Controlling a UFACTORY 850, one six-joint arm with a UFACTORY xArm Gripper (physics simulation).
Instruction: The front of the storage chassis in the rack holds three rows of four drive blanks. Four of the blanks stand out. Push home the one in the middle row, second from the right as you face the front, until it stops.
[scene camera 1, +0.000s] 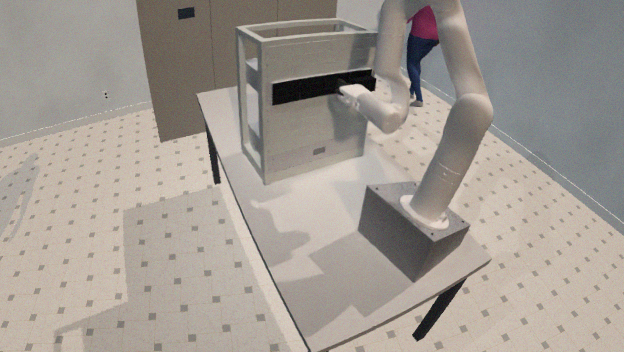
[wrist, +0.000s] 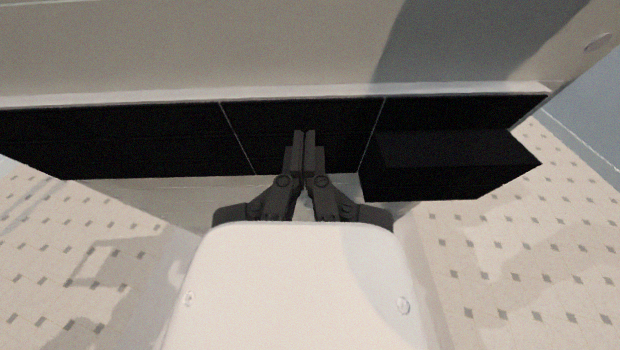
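Note:
The chassis front (scene camera 1: 302, 91) is a black band across the pale rack, with thin seams between its columns in the wrist view. The blank in the middle row, second from the right (wrist: 340, 146), is black and partly behind the fingers; its column looks flat, with no clear step, though row edges are hard to see. My gripper (scene camera 1: 341, 82) (wrist: 305, 142) is shut and empty, its tips at or very near this column's face; contact cannot be told. To the right, a black blank (wrist: 452, 150) in the rightmost column stands well out. Other standing-out blanks cannot be made out.
The pale rack (scene camera 1: 310, 125) stands on the table (scene camera 1: 300, 210), its face above and below the black band. The arm's grey base box (scene camera 1: 392, 235) is at the table's right side. A person (scene camera 1: 420, 50) stands on the floor behind the arm. A brown cabinet (scene camera 1: 175, 65) is behind the rack.

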